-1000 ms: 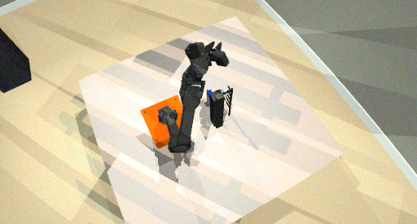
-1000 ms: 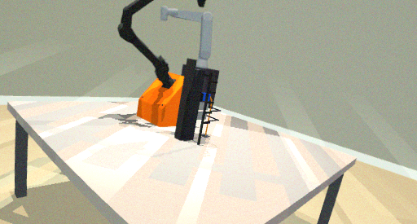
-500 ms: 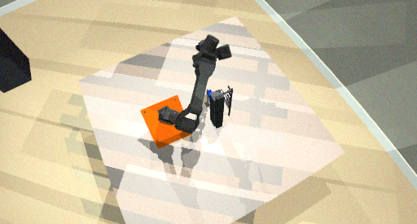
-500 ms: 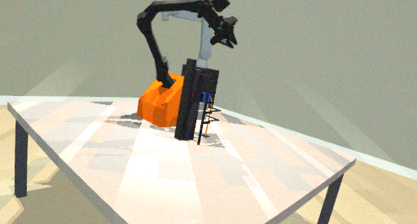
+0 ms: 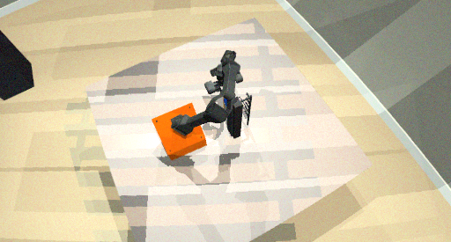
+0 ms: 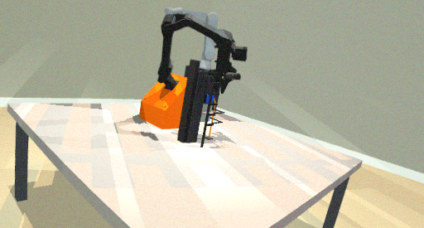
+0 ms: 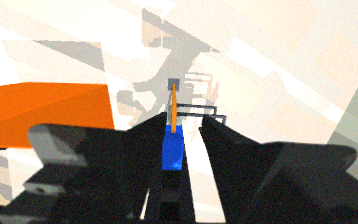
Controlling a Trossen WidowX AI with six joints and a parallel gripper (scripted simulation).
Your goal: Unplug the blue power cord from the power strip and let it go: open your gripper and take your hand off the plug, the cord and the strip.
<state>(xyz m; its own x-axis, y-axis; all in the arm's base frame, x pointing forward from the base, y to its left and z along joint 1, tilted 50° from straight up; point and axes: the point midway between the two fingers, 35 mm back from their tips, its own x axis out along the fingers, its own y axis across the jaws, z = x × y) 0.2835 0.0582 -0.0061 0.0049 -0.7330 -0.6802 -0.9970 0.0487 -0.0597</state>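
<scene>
Now: the blue plug 70 mm to the right of my gripper tip, 20 mm below it and 10 mm behind it.
</scene>
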